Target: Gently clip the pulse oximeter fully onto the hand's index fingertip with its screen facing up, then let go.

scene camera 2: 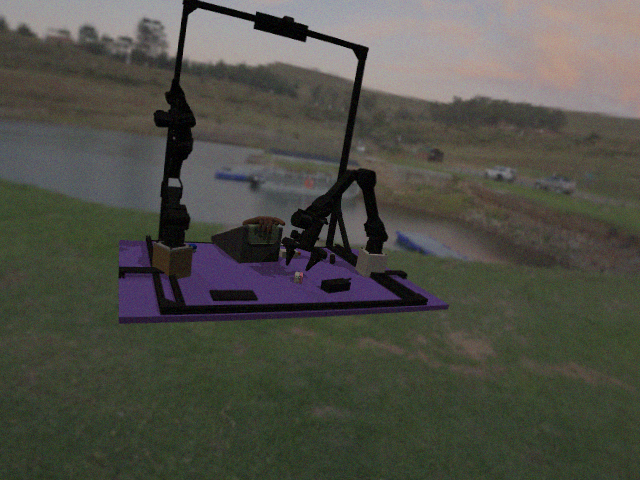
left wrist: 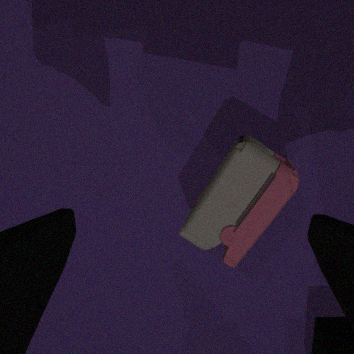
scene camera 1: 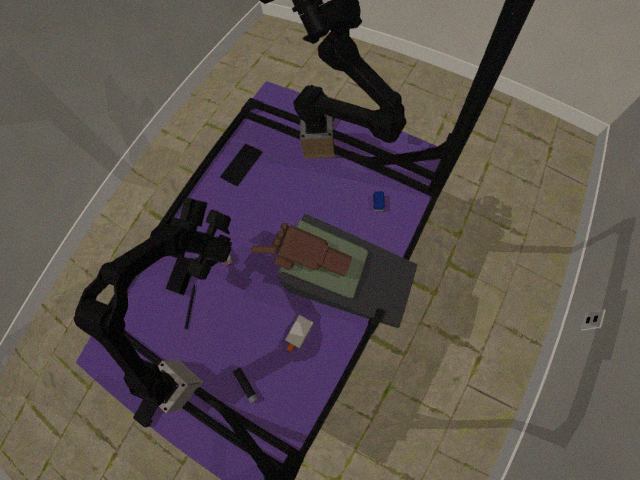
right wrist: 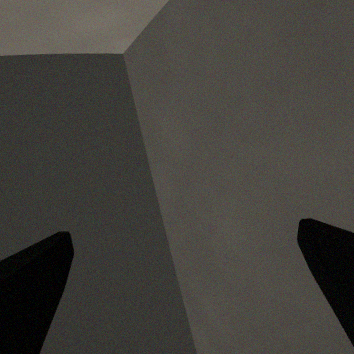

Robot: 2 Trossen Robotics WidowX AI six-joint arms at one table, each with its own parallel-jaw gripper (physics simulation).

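Seen in the pictures: left gripper, between the fingertips: (scene camera 2: 296,268) (left wrist: 194,223); right gripper, between the fingertips: (scene camera 2: 177,86) (right wrist: 186,236); left arm's base, origin of its link: (scene camera 2: 373,251) (scene camera 1: 163,386); right arm's base, origin of its link: (scene camera 2: 173,244) (scene camera 1: 316,124).
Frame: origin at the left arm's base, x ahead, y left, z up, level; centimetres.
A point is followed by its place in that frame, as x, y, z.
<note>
The pulse oximeter (scene camera 1: 226,260) (scene camera 2: 298,277) {38.9, 16.5, -7.9} (left wrist: 240,195) {38.0, 13.2, -7.4}, with grey-white and pink halves, lies on the purple table, apparently on its side; its screen face is not readable. My left gripper (scene camera 2: 298,266) {39.5, 13.9, -5.1} (left wrist: 194,223) {39.5, 13.9, -5.1} is open above it. In the left wrist view the oximeter lies diagonally between the fingertips, nearer the right one, with nothing gripped. The brown hand (scene camera 1: 305,248) {50.9, -10.4, 8.3} (scene camera 2: 263,222) {50.9, -4.2, 7.8} rests on a raised support, its index finger (scene camera 1: 263,249) sticking out toward the left gripper in scene camera 1. My right gripper (right wrist: 186,236) {90.2, 20.1, 54.3} is open and empty, raised far from the table objects.
The hand lies on a green pad (scene camera 1: 356,279) {53.4, -23.8, -0.5} over a dark wedge (scene camera 1: 392,281) {59.6, -31.6, -5.8}. A blue block (scene camera 1: 378,199) {78.8, -14.7, -7.3}, a white item with an orange end (scene camera 1: 300,331) {34.1, -18.9, -7.7}, a dark cylinder (scene camera 1: 244,383) {13.2, -15.1, -8.0}, a black slab (scene camera 1: 241,164) {65.5, 30.8, -9.7}, a black box (scene camera 1: 178,279) {23.6, 20.0, -7.1} and a thin rod (scene camera 1: 190,308) {19.1, 12.1, -9.8} lie around.
</note>
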